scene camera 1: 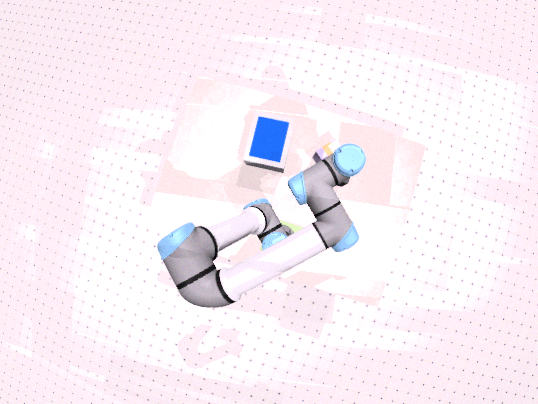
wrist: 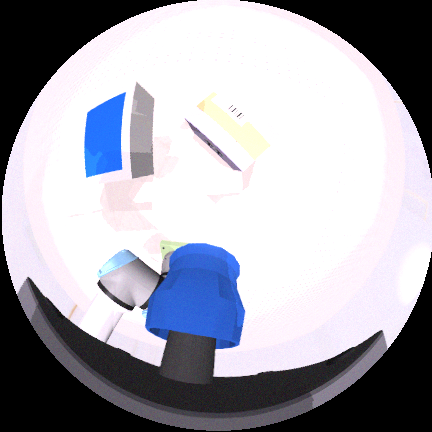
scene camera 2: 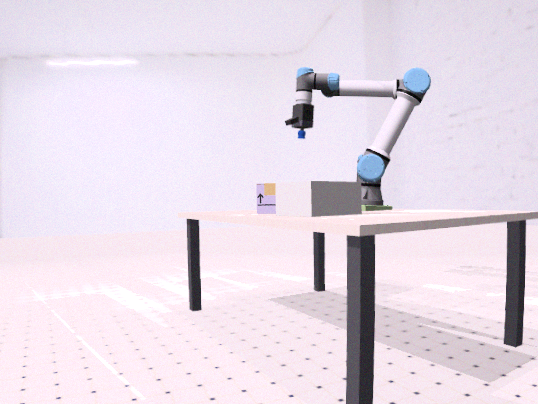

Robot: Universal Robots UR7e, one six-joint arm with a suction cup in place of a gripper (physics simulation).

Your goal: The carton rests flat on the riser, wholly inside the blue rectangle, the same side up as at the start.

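Places are measured from the arm's base along level axes (x ahead, y left, z up), in centimetres.
Pixels of known places: hand, its tool point: (wrist: 203,271) (scene camera 2: 301,138); arm's base, origin of its link: (scene camera 2: 367,204).
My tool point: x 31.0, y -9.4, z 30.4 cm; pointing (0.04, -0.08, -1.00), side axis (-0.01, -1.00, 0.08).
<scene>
For each thing: its top centre in the pictures, then the offset to it from my tool point.
- carton, centre of its top: (wrist: 234,123) (scene camera 2: 272,183) (scene camera 1: 335,158) dx +13.8, dy -3.3, dz -20.5 cm
- light grey riser, centre of its top: (wrist: 99,135) (scene camera 2: 318,182) (scene camera 1: 269,138) dx +13.5, dy +29.1, dz -21.2 cm
- blue rectangle, centre of its top: (wrist: 99,135) (scene camera 1: 269,138) dx +13.5, dy +29.1, dz -21.2 cm
The carton (scene camera 1: 327,149) (scene camera 2: 266,199) (wrist: 242,132) stands on the table beside the riser, apart from it. Its top is pale with a yellow strip and a barcode; an arrow on its lilac side points up. The arm partly hides it in scene camera 1, and the riser partly hides it in scene camera 2. The light grey riser (scene camera 1: 265,163) (scene camera 2: 295,200) (wrist: 142,130) bears the blue rectangle (scene camera 1: 269,140) (wrist: 105,137), which has no carton on it. My gripper, a blue suction cup (scene camera 2: 301,135) (wrist: 205,260), is open and holds nothing. It hangs well above the carton's height.
The table (scene camera 2: 225,220) has a pale top and dark legs. The arm's base stands on a green plate (scene camera 1: 290,226) (scene camera 2: 377,207) (wrist: 172,245). In scene camera 1 the arm's links reach from the lower left to the carton's right side.
</scene>
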